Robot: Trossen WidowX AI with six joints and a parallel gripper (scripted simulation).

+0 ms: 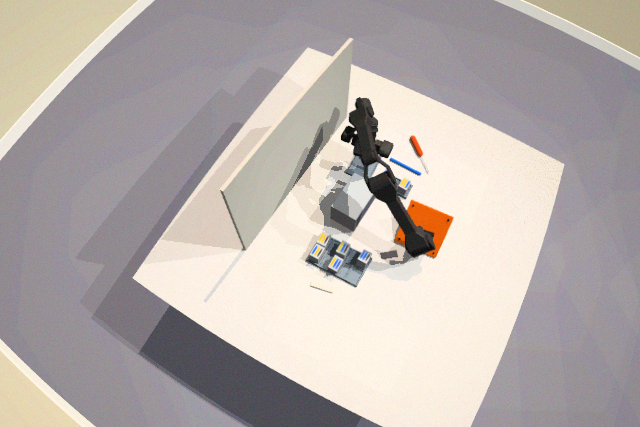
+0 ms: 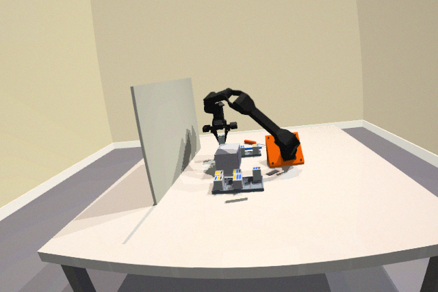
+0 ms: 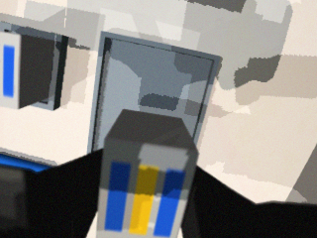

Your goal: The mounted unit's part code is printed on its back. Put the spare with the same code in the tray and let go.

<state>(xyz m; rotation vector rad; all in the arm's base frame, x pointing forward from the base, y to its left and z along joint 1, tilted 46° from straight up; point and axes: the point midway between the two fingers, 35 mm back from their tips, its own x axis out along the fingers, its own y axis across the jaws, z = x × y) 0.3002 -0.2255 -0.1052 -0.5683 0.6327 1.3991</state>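
My gripper tip is now 8 cm above the shallow grey tray. The rest, counted from my gripper tip: blue marker pen 16 cm behind, 7 cm below, 5 cm to the right; grey unit 20 cm to the left, 3 cm below, 2 cm behind; grey holder 14 cm behind, 7 cm below, 4 cm to the left.
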